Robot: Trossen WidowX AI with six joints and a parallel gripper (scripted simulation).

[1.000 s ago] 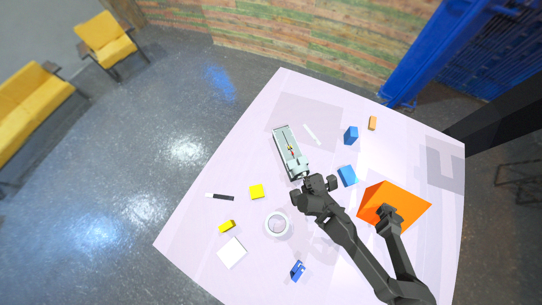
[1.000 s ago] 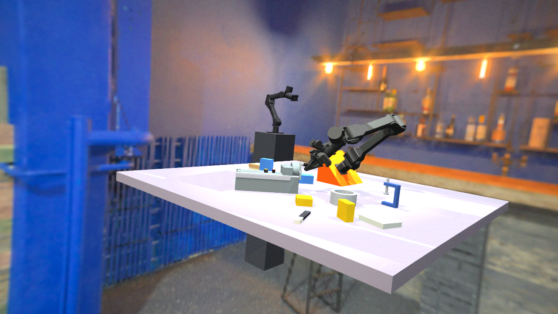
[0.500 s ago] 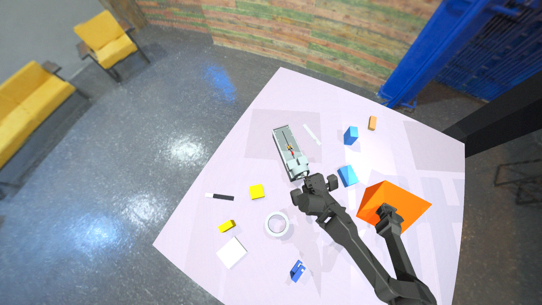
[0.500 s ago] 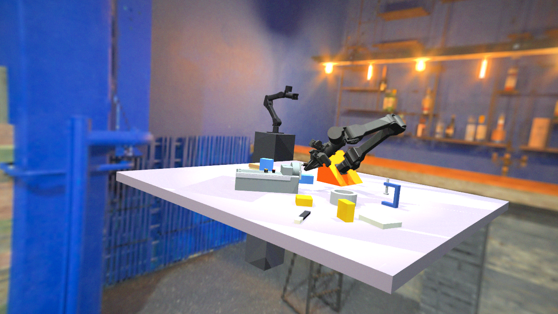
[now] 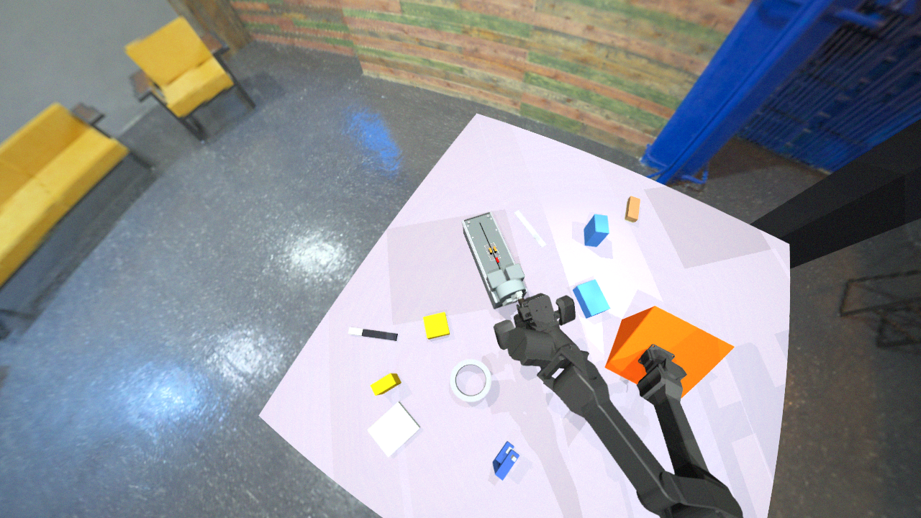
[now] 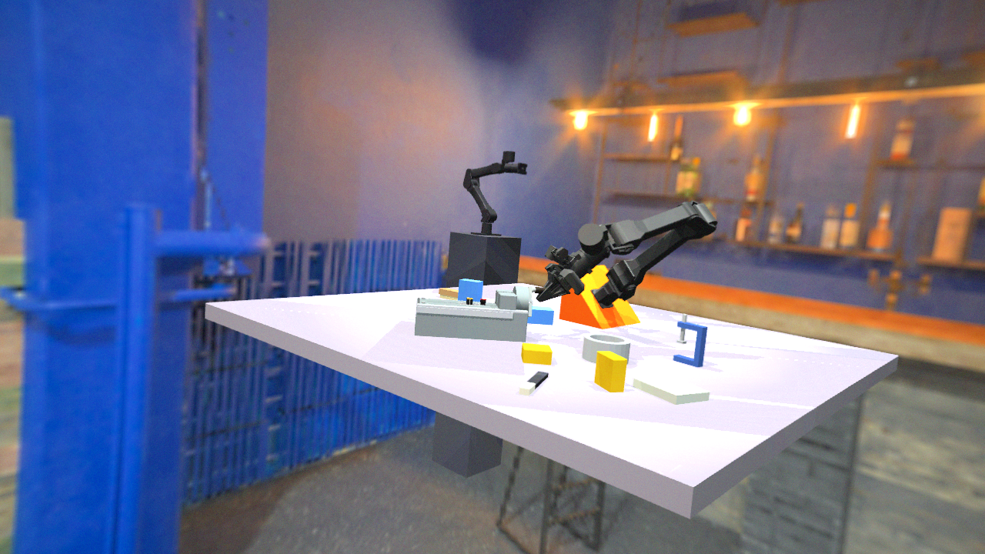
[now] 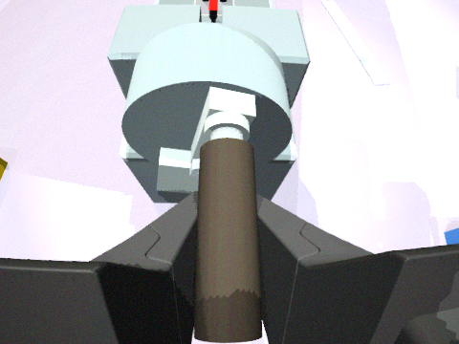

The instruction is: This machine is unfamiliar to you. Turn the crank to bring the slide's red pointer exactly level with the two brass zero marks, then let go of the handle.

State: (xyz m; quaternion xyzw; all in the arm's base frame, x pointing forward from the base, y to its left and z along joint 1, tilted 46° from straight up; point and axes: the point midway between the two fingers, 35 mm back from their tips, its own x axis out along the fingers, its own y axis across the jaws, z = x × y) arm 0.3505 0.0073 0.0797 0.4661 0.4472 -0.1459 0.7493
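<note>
My gripper tip is now 20 mm below the brown crank handle, 10 mm to the right of it and 10 mm past it. Also, from my gripper tip: metal strip: 270 mm to the right, 90 mm below, 80 mm ahead; then blue clamp: 330 mm to the left, 140 mm behind, 40 mm below; then red pointer: 110 mm ahead, 80 mm to the right, 10 mm below.
</note>
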